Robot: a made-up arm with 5 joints.
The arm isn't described. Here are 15 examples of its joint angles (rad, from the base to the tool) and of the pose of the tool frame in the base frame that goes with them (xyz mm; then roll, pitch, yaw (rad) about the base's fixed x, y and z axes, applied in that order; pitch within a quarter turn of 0, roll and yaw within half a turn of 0).
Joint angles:
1: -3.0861 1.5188 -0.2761 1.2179 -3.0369
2: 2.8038 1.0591 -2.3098 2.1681 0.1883
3: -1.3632 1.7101 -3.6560 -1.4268 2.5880
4: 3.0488 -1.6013 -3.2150 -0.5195 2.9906
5: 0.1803 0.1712 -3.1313 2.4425 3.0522
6: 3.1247 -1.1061 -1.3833 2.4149 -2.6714
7: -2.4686 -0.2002 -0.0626 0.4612 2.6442
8: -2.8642 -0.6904 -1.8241 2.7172 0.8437
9: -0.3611 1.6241 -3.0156 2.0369 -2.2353
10: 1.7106 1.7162 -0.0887 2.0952 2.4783
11: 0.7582 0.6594 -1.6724 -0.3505 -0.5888
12: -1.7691 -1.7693 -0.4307 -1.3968 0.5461
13: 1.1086 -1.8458 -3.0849 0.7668 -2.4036
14: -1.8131 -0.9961 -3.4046 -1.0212 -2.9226
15: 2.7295 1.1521 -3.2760 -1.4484 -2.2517
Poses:
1: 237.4 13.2 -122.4 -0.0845 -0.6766 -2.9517
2: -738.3 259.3 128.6 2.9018 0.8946 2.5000
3: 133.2 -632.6 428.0 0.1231 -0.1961 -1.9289
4: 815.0 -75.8 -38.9 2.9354 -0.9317 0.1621
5: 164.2 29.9 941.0 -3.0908 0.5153 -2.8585
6: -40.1 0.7 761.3 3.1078 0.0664 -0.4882
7: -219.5 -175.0 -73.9 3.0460 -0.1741 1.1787
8: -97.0 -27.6 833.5 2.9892 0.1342 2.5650
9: 763.9 -288.5 32.2 -2.6065 -0.3800 1.7689
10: 33.5 -237.8 77.9 -0.3843 0.4473 0.9589
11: 581.7 550.9 238.4 1.9328 -0.9507 2.0300
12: 7.3 36.4 601.3 0.2489 0.3852 1.9674
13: -384.9 -772.7 -90.3 -0.8335 -0.6832 2.1588
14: 181.8 735.7 334.4 -2.8938 -0.8339 0.9993
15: -535.8 234.2 649.9 -0.3429 -0.2659 -2.6175
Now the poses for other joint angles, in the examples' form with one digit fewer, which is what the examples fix.
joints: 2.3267 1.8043 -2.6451 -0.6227 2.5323
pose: -556 589 -157 -1.757 0.953 0.604
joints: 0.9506 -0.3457 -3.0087 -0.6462 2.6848
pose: -210 -293 947 0.473 -0.747 0.306
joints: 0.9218 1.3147 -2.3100 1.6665 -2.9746
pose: 478 630 -79 -3.010 -0.660 -2.432
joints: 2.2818 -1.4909 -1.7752 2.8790 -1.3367
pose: 254 -295 696 2.764 -0.088 -2.648
